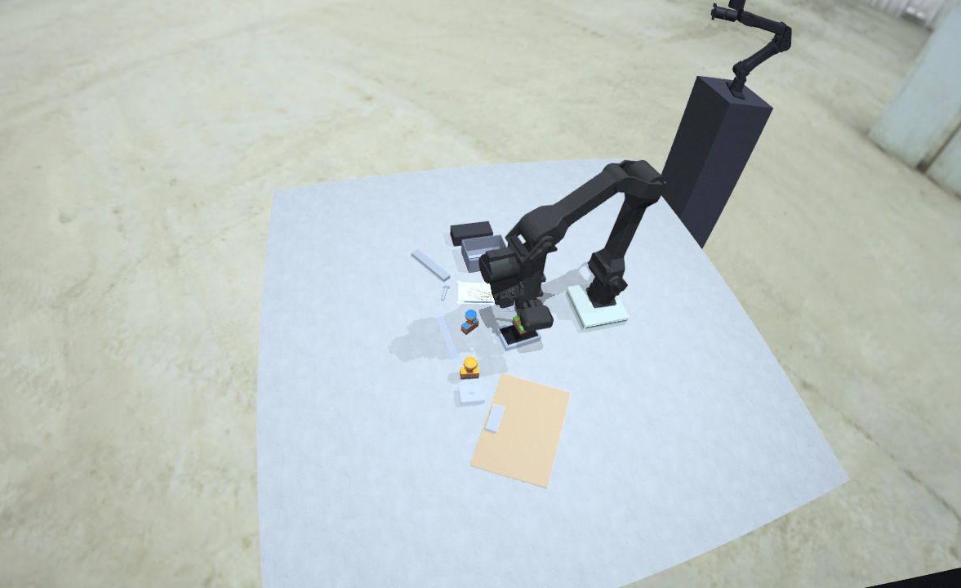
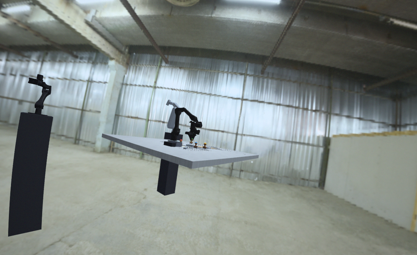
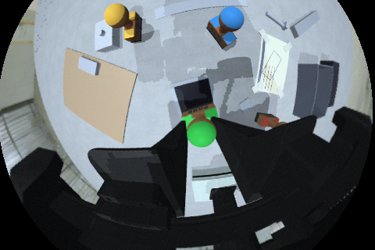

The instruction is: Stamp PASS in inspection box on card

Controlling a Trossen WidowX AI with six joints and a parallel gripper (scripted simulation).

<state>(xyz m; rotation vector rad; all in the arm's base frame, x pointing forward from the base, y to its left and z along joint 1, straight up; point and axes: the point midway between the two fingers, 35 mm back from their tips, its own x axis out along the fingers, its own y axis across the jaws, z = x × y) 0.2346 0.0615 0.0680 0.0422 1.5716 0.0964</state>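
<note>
The ink pad lies 60 mm below my gripper tip. Round my gripper tip: blue-knobbed stamp: 110 mm ahead, 40 mm to the right, 50 mm below; red-knobbed stamp: 30 mm behind, 140 mm to the right, 50 mm below; green-knobbed stamp: 10 mm below.
</note>
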